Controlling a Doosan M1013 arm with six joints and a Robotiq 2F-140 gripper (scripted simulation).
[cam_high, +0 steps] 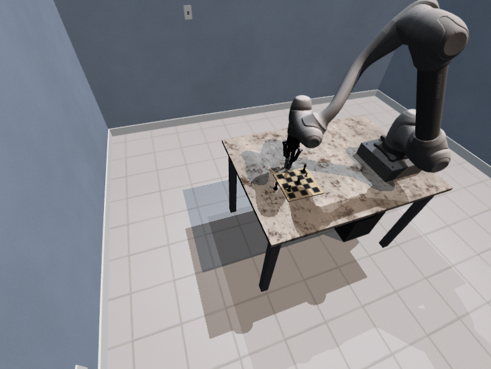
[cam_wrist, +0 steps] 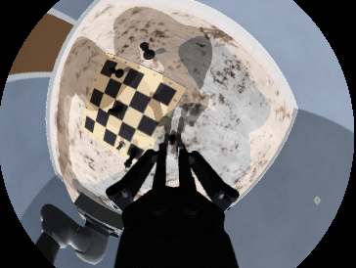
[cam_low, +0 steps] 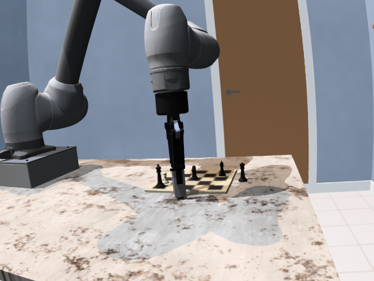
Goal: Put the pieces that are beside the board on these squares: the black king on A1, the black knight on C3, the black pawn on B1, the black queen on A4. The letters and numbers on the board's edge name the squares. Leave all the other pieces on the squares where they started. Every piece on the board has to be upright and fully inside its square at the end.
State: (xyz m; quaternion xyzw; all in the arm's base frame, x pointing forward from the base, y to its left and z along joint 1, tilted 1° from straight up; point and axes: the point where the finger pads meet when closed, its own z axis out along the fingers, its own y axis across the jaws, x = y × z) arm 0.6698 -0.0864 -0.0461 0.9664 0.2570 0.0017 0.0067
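Right now the black pawn is 30 mm below my hand. From my hand the other things lie so: black king: 80 mm behind, 60 mm to the left; then small chessboard: 140 mm to the left, 40 mm below, 10 mm behind; then white pawn: 100 mm to the left, 80 mm behind, 20 mm below.
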